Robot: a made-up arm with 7 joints. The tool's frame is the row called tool. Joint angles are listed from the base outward. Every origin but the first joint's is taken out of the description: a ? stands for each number. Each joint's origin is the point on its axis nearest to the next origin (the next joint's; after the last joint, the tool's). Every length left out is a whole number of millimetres.
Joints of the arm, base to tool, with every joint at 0 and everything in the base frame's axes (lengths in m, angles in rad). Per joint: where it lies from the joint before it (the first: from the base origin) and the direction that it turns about. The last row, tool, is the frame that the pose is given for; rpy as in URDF.
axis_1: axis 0 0 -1 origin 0 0 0.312
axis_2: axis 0 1 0 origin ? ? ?
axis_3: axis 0 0 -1 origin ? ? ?
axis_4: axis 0 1 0 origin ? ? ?
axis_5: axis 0 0 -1 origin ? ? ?
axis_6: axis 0 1 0 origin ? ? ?
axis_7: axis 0 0 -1 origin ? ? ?
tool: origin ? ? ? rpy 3.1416 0 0
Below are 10 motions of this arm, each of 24 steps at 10 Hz.
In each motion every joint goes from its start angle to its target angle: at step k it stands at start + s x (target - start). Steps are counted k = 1, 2, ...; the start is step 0. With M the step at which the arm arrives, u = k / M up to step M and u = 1 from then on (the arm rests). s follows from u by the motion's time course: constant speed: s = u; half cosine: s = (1 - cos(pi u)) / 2; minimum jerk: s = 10 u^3 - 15 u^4 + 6 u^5.
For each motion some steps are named. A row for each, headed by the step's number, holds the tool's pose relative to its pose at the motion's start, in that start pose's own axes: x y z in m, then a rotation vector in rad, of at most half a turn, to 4 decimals.
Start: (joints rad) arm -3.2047 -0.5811 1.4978 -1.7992 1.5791 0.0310 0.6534
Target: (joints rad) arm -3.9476 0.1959 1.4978 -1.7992 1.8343 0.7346 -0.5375
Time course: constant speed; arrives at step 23
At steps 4, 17, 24:
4: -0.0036 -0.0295 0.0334 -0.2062 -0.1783 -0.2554
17: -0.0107 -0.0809 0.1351 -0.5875 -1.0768 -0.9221
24: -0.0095 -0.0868 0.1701 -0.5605 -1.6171 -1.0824

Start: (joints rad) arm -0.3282 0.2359 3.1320 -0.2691 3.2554 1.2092 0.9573
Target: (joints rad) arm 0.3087 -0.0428 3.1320 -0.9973 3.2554 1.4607 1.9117
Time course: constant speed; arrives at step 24
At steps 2, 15, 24:
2: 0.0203 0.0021 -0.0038 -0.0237 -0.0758 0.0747
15: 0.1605 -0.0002 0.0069 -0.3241 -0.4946 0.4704
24: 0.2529 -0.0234 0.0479 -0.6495 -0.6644 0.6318

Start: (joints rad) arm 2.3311 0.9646 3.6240 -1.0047 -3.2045 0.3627 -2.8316
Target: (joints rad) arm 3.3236 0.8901 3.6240 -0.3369 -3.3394 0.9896 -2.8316
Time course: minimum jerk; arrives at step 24
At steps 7, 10, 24:
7: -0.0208 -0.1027 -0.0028 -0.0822 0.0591 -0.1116
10: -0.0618 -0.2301 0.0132 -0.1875 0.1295 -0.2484
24: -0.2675 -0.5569 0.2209 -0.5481 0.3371 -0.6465

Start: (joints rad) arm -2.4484 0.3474 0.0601 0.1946 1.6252 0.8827 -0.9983
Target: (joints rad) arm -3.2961 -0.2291 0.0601 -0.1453 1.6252 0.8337 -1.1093
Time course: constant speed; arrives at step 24
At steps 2, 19, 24:
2: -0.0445 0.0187 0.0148 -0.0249 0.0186 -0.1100
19: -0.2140 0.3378 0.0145 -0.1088 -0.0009 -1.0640
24: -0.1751 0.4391 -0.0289 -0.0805 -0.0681 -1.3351

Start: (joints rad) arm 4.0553 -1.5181 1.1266 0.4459 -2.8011 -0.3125 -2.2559
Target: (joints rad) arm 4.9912 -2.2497 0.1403 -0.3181 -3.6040 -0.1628 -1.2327
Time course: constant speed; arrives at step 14
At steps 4, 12, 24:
4: -0.0631 0.2902 0.2184 0.4652 0.3886 -0.2223
12: 0.1793 0.5079 0.8314 1.4427 1.1024 -0.8234
24: 0.3019 0.4752 0.9277 1.6386 1.2526 -1.0585

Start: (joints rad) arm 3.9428 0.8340 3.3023 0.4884 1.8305 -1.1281 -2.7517
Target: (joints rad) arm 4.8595 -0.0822 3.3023 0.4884 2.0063 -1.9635 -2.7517
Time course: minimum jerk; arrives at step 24
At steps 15, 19, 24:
15: 0.3245 0.3805 -0.0763 0.5512 -1.1242 -0.4112
19: 0.3755 0.4706 0.0285 0.7283 -1.3257 -0.6609
24: 0.3847 0.4913 0.0682 0.7810 -1.3705 -0.7487

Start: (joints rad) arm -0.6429 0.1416 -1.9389 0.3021 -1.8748 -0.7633 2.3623
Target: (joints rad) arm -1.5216 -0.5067 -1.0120 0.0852 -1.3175 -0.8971 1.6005
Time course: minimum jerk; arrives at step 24
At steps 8, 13, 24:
8: -0.0187 -0.0758 0.0555 -0.0069 0.1247 -0.0216
13: -0.1045 -0.1513 0.2152 -0.0543 0.4452 -0.1822
24: -0.2414 -0.0878 0.4532 -0.1095 0.8943 -0.5715

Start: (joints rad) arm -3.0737 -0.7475 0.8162 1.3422 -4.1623 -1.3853 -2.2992
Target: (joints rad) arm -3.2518 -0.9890 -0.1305 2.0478 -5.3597 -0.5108 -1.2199
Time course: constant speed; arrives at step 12
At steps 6, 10, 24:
6: 0.0327 -0.1075 -0.1279 -0.4245 0.4630 0.1112
10: 0.0969 -0.1991 -0.1726 -0.4685 0.5379 0.0268
24: 0.1447 -0.2422 -0.1827 -0.4473 0.4778 0.0051

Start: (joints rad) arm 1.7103 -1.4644 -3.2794 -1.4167 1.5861 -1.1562 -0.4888
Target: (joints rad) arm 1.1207 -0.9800 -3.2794 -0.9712 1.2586 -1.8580 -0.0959
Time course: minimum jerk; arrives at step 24
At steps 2, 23, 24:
2: -0.0003 0.0003 -0.0016 0.0022 0.0054 -0.0002
23: -0.0836 0.1680 -0.2135 0.7529 0.9348 0.2330
24: -0.0836 0.1681 -0.2135 0.7536 0.9352 0.2333

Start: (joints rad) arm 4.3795 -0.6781 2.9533 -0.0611 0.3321 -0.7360 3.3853
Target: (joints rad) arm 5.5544 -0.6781 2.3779 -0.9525 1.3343 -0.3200 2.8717
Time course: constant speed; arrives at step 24
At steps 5, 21, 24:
5: 0.0251 -0.1377 -0.0273 0.0122 -0.0625 0.2637
21: 0.3568 -0.4508 -0.0444 -0.1943 -0.2047 1.2303
24: 0.4470 -0.4659 -0.0312 -0.2881 -0.2552 1.4084

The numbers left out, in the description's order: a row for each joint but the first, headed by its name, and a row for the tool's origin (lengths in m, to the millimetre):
axis_2: 0 -0.014 0
axis_3: 0 0 0.401
axis_4: 0 -0.01 0
axis_5: 0 0 0.361
axis_6: 0 0 0
axis_7: 0 0 0.082
tool: 0 0 0

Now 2 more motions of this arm.
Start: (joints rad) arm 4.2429 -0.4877 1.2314 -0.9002 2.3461 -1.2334 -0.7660
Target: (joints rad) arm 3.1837 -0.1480 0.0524 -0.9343 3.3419 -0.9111 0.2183
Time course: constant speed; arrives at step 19
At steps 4, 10, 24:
4: 0.0582 -0.1235 0.0282 0.0884 -0.1791 -0.1350
10: 0.0461 -0.3551 0.0337 0.0312 -0.3925 -0.3874
24: -0.2212 -0.5988 -0.0609 -0.2476 -0.3178 -0.7844

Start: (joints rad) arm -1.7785 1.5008 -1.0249 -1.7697 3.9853 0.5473 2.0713
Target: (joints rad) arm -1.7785 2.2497 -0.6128 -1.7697 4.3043 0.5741 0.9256
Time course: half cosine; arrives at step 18
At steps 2, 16, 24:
2: 0.0032 -0.0014 0.0057 -0.0184 -0.0244 -0.0225
16: 0.0436 -0.0160 0.2662 -0.1093 -1.0106 -0.7494
24: 0.0418 -0.0155 0.2764 -0.0948 -1.0455 -0.7710

